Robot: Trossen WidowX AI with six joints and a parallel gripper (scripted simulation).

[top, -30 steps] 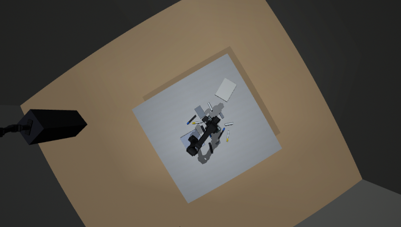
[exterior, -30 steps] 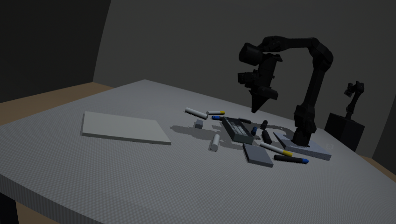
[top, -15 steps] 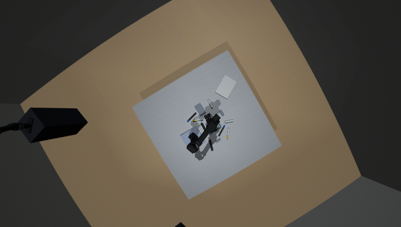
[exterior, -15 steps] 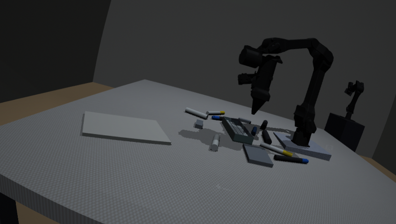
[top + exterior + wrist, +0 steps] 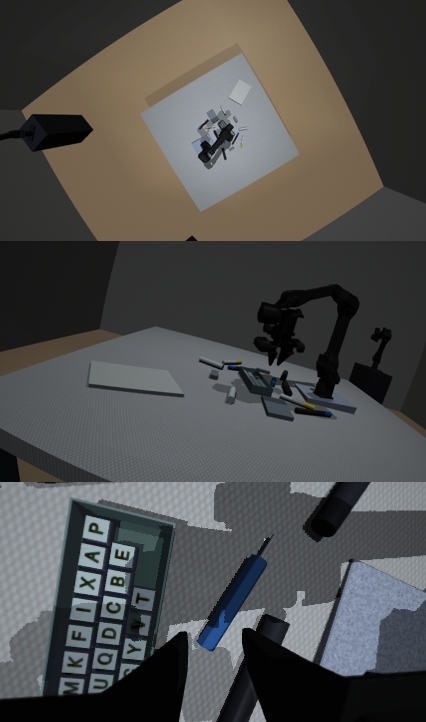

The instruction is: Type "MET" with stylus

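The blue stylus is 40 mm behind my gripper tip, 50 mm to the right of it and 70 mm below it. Also, from my gripper tip: grey pad: 50 mm ahead, 230 mm to the left, 70 mm below; then white pad: 440 mm ahead, 230 mm to the left, 70 mm below.
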